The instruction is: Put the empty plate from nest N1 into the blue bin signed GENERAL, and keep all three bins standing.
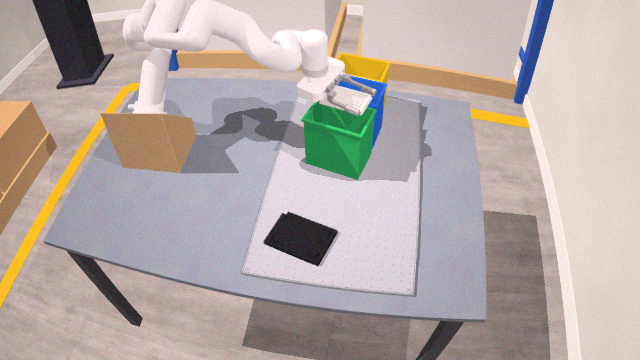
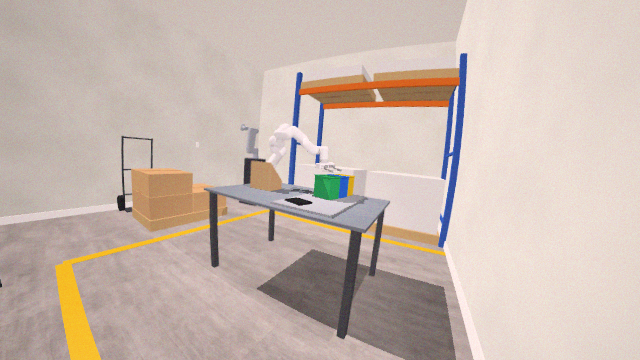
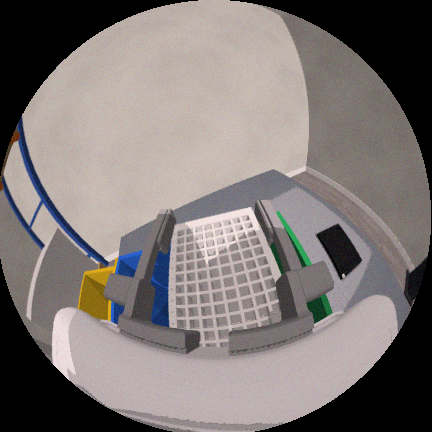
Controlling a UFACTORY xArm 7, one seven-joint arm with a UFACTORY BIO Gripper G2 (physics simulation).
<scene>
In view: the gripper (image 1: 367, 103), a green bin (image 1: 338, 141), a blue bin (image 1: 377, 102), a yellow bin (image 1: 367, 68), a white well plate (image 1: 359, 100) and a flat black nest (image 1: 298, 237).
The green bin shows as well in image 3 (image 3: 320, 307). The blue bin also shows in image 3 (image 3: 159, 279). The yellow bin shows as well in image 3 (image 3: 91, 300).
</scene>
